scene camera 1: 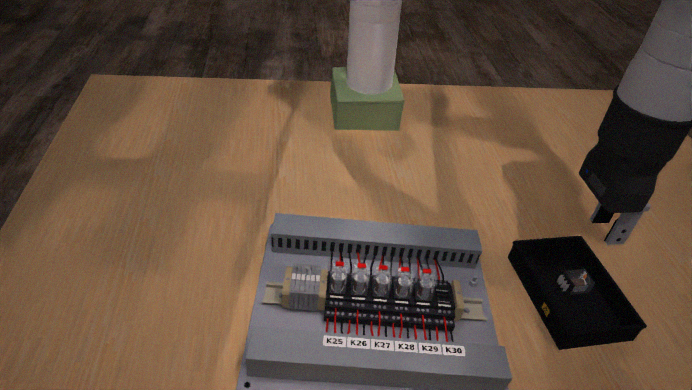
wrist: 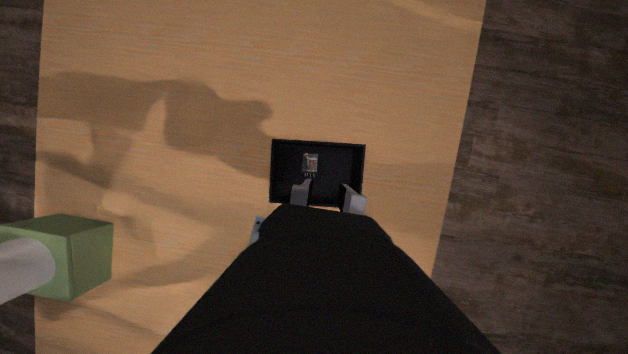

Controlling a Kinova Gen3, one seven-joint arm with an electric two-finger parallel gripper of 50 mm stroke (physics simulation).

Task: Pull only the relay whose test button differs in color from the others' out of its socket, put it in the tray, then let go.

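Places are measured from the arm's base along level axes (x down, y ahead, z right), in centimetres.
Pixels of known places: gripper, fingertip midpoint: point(scene camera 1: 606, 231) point(wrist: 325, 191); arm's base, origin of the base link: point(scene camera 1: 369, 81) point(wrist: 31, 261).
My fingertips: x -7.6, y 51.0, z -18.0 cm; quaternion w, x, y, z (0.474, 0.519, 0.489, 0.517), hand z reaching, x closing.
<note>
For each thing: its top centre in the pictures, then the offset to it from my fingertips. "*": a spot on its surface instead.
- relay with the orange test button, middle of its top: point(scene camera 1: 577, 277) point(wrist: 309, 165) dx +12.1, dy -2.6, dz -2.8 cm
- black tray, middle of its top: point(scene camera 1: 575, 280) point(wrist: 316, 174) dx +11.0, dy -1.2, dz -1.3 cm
- K27, middle of its top: point(scene camera 1: 383, 271) dx +7.6, dy -2.7, dz +26.4 cm
- K30, surface spot: point(scene camera 1: 443, 295) * dx +11.3, dy -1.0, dz +18.1 cm
The relay with the orange test button point(scene camera 1: 581, 281) point(wrist: 310, 163) lies on its side on the floor of the black tray point(scene camera 1: 552, 320) point(wrist: 317, 142), its pins showing. Several clear relays with red test buttons, one of them at K27 point(scene camera 1: 382, 284), stand in the sockets K25 to K29. The socket at K30 point(scene camera 1: 443, 295) holds no relay. My gripper point(scene camera 1: 611, 228) point(wrist: 325, 191) is open and empty. It hangs above the tray, near its back edge in the scene view, apart from the relay.
The grey panel point(scene camera 1: 375, 361) with wire ducts, terminal blocks point(scene camera 1: 305, 288) and wires is left of the tray. A green block point(scene camera 1: 367, 114) point(wrist: 90, 260) under a pale column point(scene camera 1: 372, 50) point(wrist: 22, 270) stands at the table's back edge.
</note>
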